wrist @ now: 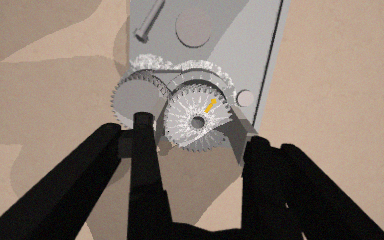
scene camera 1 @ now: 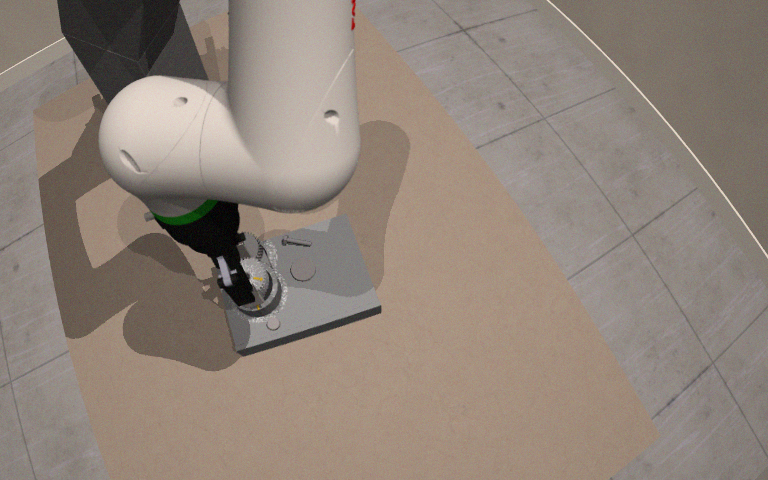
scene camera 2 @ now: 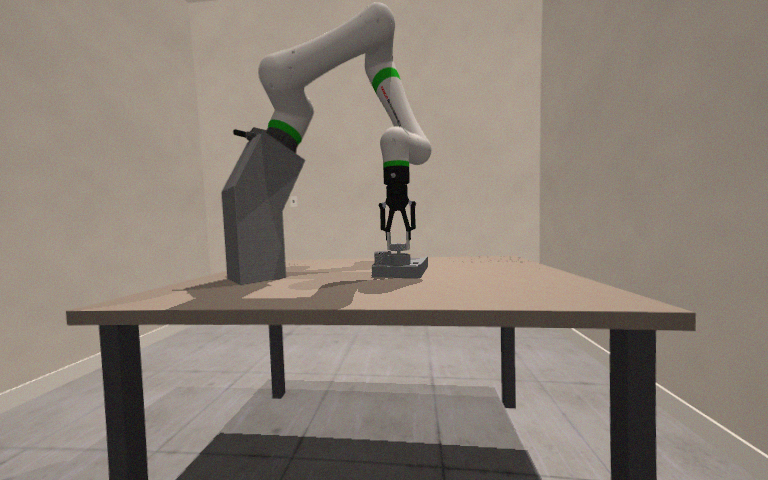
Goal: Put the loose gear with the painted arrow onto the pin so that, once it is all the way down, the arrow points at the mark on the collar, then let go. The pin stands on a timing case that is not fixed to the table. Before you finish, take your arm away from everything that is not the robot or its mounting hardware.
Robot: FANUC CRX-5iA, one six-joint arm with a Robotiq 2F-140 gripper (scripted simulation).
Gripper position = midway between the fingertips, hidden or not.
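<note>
I find my gripper (scene camera 1: 249,281) in scene camera 1, and the wrist view shows the gripper (wrist: 197,114) too, as does scene camera 2, where I see my gripper (scene camera 2: 398,249). There is a grey timing case (scene camera 1: 341,292) here; the wrist view gives me the case (wrist: 241,53) as well, and in scene camera 2 I see the case (scene camera 2: 395,265). A gear (wrist: 194,100) is visible to me too.
</note>
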